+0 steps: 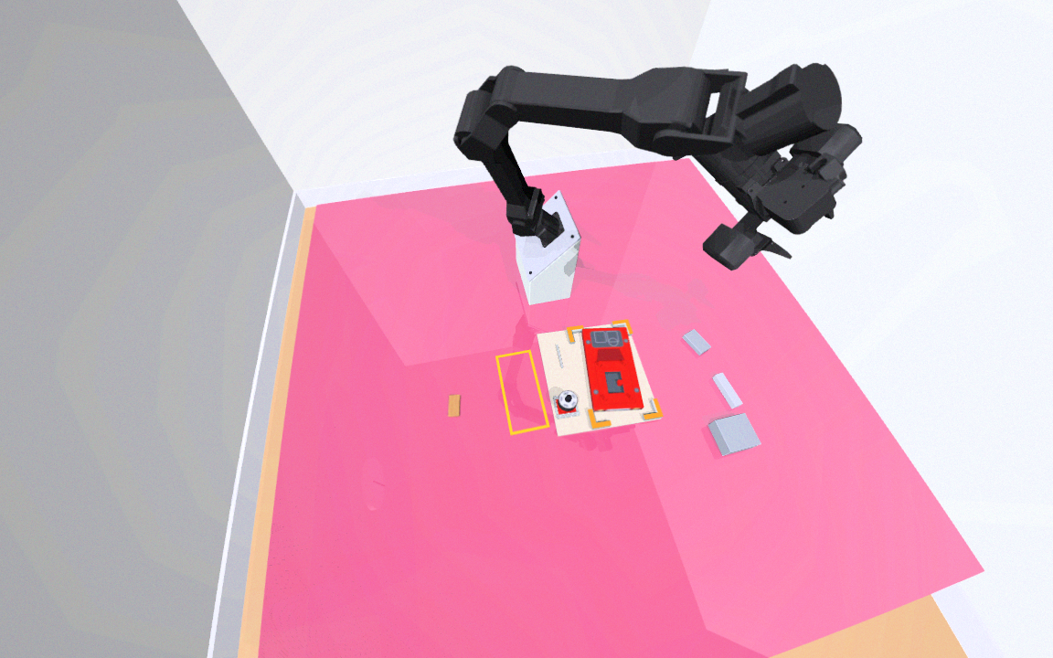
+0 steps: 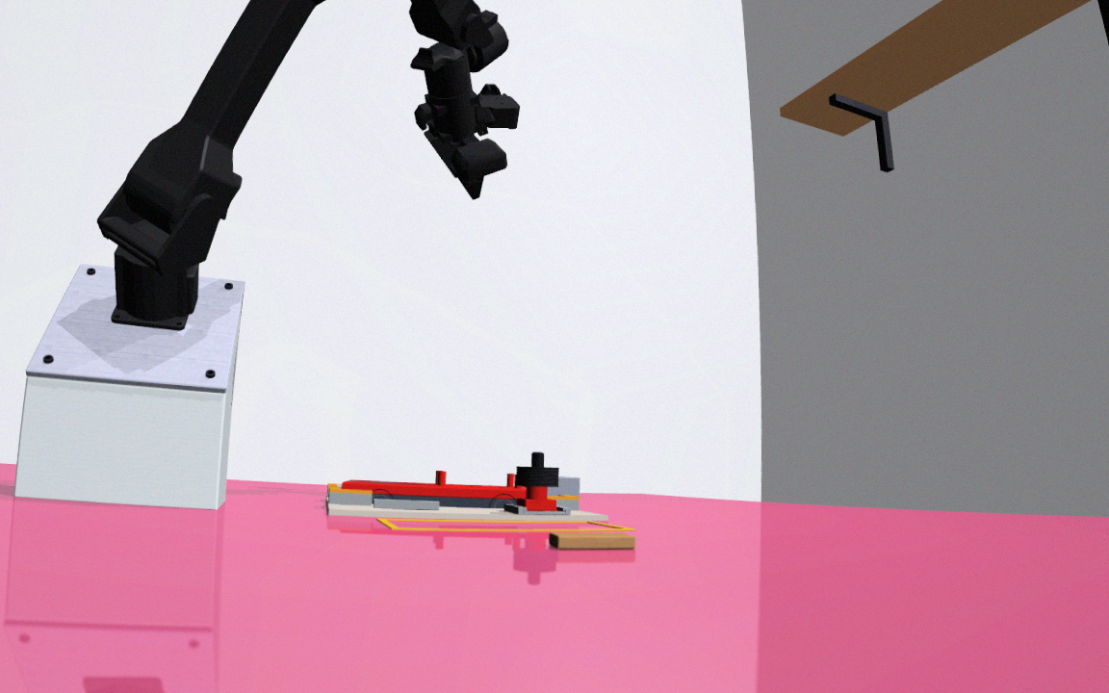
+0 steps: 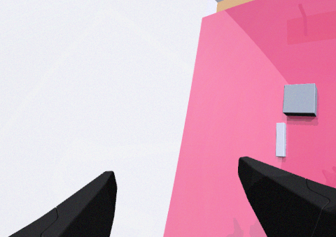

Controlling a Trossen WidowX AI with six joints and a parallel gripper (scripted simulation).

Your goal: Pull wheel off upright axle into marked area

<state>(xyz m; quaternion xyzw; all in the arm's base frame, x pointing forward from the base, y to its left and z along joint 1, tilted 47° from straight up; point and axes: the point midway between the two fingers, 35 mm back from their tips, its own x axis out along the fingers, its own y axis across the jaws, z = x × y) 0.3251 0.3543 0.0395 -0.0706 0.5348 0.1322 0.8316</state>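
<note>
My gripper tip is now 2 cm short of the dark wheel, 29 cm to the left of it and 39 cm above it. The rest, counted from my gripper tip: small wooden block (4 cm behind, 52 cm to the right, 43 cm below).
</note>
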